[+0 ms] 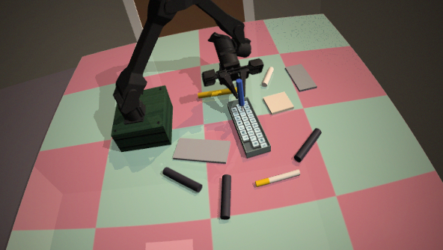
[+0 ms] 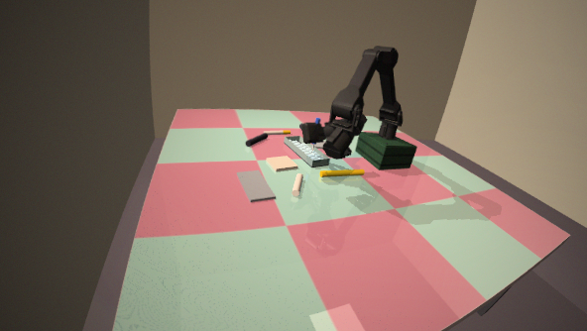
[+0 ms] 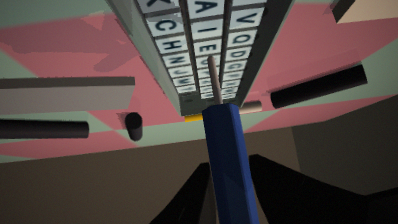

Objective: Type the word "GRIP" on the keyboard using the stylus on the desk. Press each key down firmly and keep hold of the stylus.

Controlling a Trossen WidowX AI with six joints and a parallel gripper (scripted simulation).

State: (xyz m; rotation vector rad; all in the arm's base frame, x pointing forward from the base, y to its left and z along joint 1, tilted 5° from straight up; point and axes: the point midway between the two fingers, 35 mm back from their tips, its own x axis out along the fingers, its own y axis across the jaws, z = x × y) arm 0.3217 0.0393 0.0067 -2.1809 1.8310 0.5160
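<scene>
My gripper tip is 12 cm short of the beige pad, 8 cm above it and 4 cm to the right of it. Round my gripper tip: blue stylus: 2 cm below; stylus tip: 5 cm below; yellow stick: 13 cm to the left, 8 cm below, 6 cm behind.
</scene>
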